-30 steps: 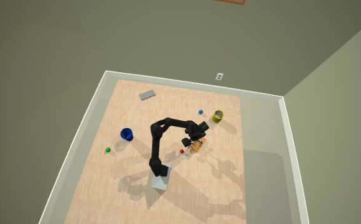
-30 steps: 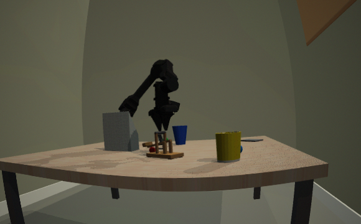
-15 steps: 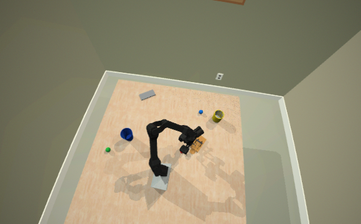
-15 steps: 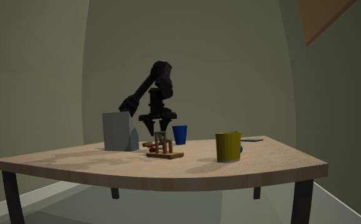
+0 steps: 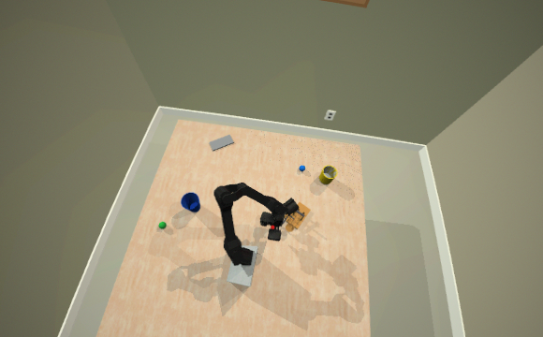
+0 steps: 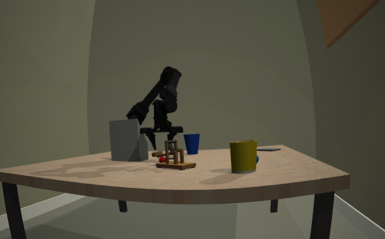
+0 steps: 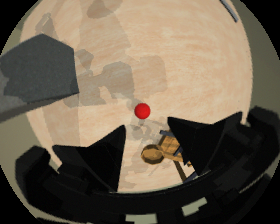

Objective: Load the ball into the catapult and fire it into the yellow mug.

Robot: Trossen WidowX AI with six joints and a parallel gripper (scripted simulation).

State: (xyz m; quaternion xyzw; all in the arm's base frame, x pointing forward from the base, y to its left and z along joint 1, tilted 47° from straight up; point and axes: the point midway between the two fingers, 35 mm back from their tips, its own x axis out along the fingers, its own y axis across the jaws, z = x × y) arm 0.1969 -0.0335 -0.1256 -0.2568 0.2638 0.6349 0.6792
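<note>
Right now the red ball is 5 cm below my gripper tip. The rest, counted from my gripper tip: yellow mug: 35 cm ahead, 29 cm to the right, 3 cm below; then blue ball: 39 cm ahead, 13 cm to the right, 4 cm below; then wooden catapult: 6 cm ahead, 9 cm to the right, 1 cm below.
</note>
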